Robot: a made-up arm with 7 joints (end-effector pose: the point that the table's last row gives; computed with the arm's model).
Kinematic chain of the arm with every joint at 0, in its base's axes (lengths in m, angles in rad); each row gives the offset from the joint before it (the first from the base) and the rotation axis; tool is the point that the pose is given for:
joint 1: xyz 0 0 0.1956 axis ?
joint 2: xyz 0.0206 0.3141 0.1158 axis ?
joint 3: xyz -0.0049 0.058 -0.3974 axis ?
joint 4: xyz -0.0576 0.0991 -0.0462 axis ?
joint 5: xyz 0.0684 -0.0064 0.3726 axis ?
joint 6: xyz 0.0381 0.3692 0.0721 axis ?
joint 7: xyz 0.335 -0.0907 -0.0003 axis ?
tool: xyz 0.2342 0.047 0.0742
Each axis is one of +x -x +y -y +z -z.
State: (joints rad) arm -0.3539 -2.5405 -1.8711 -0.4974 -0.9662 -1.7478 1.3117
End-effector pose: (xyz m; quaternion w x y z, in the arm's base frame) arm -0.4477 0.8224 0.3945 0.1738 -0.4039 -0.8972 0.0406
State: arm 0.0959 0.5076 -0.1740 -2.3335 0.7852 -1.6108 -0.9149
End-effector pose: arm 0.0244 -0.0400 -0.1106 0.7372 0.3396 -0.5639 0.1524
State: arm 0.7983 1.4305 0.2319 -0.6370 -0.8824 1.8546 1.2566
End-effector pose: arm -0.1909 1.0400 0.1948 0.3939 -0.3074 -0.7706 0.3956
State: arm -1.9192 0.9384 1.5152 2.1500 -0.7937 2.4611 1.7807
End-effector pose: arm 1.3239 -0.2638 -0.1468 0.0828 0.6613 0.2868 -0.6882
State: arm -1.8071 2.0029 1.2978 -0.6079 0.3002 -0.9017 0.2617
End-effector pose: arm 0.5980 -1.0101 0.8258 0.7026 0.5775 -0.3844 -0.1583
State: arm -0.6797 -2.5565 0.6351 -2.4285 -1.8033 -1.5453 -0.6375
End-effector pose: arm -0.5415 -0.4179 1.0721 0.4089 0.1254 0.4798 -0.7661
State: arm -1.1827 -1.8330 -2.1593 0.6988 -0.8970 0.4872 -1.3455
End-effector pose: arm -0.1860 0.6380 -0.1614 0.2962 -0.7166 -0.2268 0.5894
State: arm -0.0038 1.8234 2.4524 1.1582 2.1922 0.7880 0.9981
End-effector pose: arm 0.1759 0.1147 0.8638 0.2693 0.2396 -0.1144 -0.9257
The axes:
joint 1: +z
joint 2: +x
joint 3: +y
joint 4: -x
joint 5: +z
joint 6: +x
joint 7: -z

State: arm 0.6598 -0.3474 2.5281 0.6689 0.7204 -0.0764 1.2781
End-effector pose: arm -0.6270 0.5380 -0.6204 0.2734 -0.6549 0.6763 0.1974
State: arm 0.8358 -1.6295 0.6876 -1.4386 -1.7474 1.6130 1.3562
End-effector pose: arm 0.3794 -0.5475 0.4110 0.1213 0.7297 -0.1486 -0.6563
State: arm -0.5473 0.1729 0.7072 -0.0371 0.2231 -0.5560 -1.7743
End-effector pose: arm 0.8926 0.6714 0.2421 0.6345 0.2122 0.2261 0.7080
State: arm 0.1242 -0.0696 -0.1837 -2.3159 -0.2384 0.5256 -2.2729
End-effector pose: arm 0.3440 -0.1349 -0.1735 0.0569 0.5357 -0.8225 0.1822
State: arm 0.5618 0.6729 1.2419 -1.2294 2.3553 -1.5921 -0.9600
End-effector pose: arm -0.1378 -0.0055 0.4028 0.5800 0.1901 -0.5953 0.5225
